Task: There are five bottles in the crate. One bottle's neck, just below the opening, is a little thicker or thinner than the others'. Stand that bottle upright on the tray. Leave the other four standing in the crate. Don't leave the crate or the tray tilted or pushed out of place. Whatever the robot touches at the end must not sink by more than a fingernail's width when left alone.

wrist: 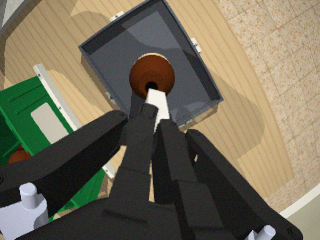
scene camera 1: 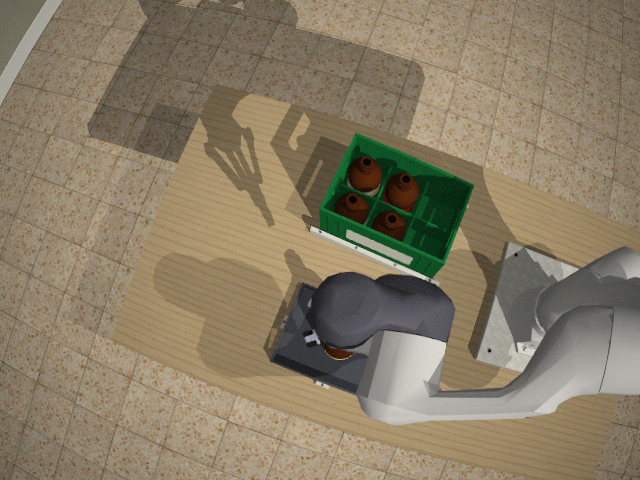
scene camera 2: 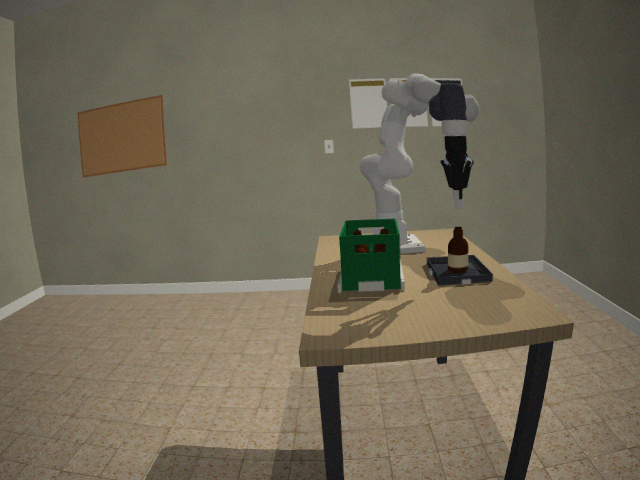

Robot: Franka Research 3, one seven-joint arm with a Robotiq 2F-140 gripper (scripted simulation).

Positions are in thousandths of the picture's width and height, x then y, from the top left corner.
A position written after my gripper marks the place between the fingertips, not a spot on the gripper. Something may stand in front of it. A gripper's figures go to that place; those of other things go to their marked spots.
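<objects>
Marked spots on the brown bottle (wrist: 480, 294) and the white rail (wrist: 145, 335), 25 cm apart. My gripper (wrist: 480, 431), 21 cm from the lens. Brown bottle, 30 cm from the lens. White rail, 46 cm from the lens.
</objects>
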